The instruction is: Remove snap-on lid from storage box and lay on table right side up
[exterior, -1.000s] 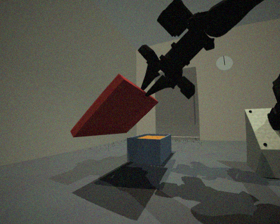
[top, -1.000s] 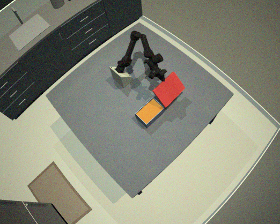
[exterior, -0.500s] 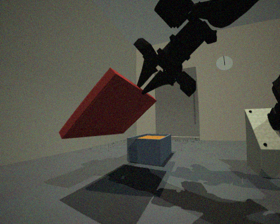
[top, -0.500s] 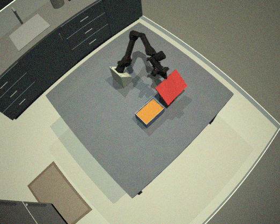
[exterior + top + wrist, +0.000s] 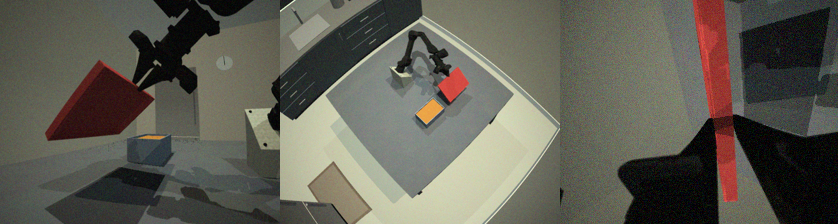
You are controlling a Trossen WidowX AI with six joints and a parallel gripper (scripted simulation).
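The red lid lies 6 cm ahead of my gripper tip, 1 cm to the left of it and 5 cm below it. Round my gripper tip: grey-blue storage box (8 cm ahead, 27 cm to the right, 19 cm below).
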